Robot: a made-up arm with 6 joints. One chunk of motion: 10 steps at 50 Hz.
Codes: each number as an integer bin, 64 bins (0 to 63) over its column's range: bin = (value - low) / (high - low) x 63, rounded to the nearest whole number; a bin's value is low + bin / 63 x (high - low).
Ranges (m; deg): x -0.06..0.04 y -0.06..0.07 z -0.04..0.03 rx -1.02..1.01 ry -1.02..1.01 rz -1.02..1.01
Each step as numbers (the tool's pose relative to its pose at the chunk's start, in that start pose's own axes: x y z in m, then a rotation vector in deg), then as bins.
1 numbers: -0.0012 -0.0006 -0.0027 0.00 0.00 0.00
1 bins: 37 29 34 32 32 32
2 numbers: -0.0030 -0.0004 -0.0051 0.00 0.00 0.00
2 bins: 36 29 31 32 32 32
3 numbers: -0.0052 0.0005 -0.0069 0.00 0.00 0.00
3 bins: 35 29 30 32 32 32
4 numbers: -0.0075 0.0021 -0.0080 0.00 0.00 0.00
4 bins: 33 30 29 32 32 32
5 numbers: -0.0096 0.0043 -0.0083 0.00 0.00 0.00
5 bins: 32 31 29 32 32 32
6 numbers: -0.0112 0.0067 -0.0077 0.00 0.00 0.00
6 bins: 31 32 29 32 32 32
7 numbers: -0.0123 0.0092 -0.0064 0.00 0.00 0.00
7 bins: 30 34 30 32 32 32
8 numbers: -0.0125 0.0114 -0.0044 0.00 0.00 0.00
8 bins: 30 35 32 32 32 32
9 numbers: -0.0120 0.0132 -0.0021 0.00 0.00 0.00
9 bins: 30 35 34 32 32 32
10 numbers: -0.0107 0.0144 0.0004 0.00 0.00 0.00
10 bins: 31 36 36 32 32 32
